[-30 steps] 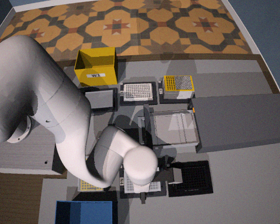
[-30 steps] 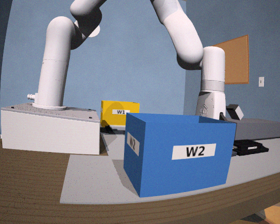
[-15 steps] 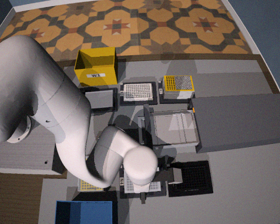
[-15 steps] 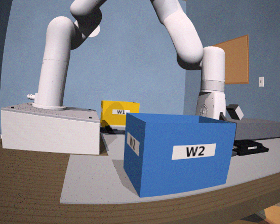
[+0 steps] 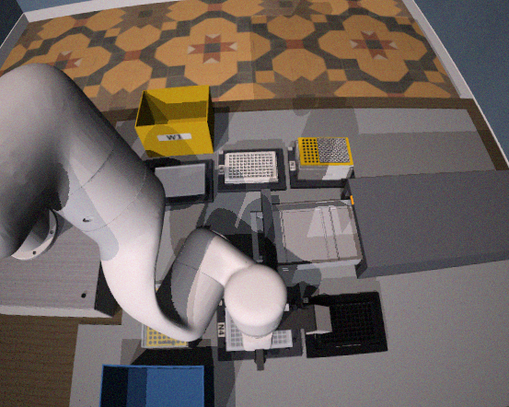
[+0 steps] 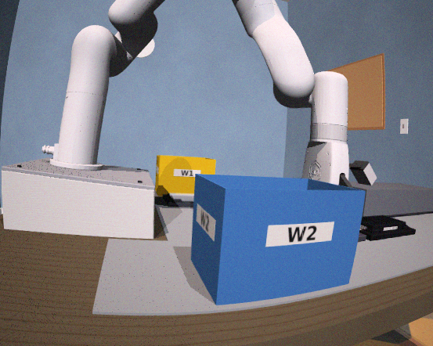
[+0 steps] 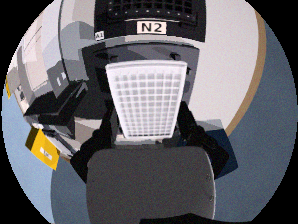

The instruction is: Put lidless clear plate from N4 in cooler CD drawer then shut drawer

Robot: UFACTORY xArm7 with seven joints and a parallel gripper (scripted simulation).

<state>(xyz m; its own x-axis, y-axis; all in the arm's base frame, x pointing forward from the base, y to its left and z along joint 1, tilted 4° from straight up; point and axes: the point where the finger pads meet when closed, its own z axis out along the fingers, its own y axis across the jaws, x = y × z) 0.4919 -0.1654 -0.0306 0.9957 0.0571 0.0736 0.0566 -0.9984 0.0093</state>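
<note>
Now: hand 14 cm short of the cooler drawer, 19 cm to the right of it and 1 cm above it. From my hand the other things lie so: blue bin W2: 17 cm behind, 15 cm to the right, 1 cm above; then clear plate: 1 cm below; then black plate: 17 cm ahead, 1 cm below.
</note>
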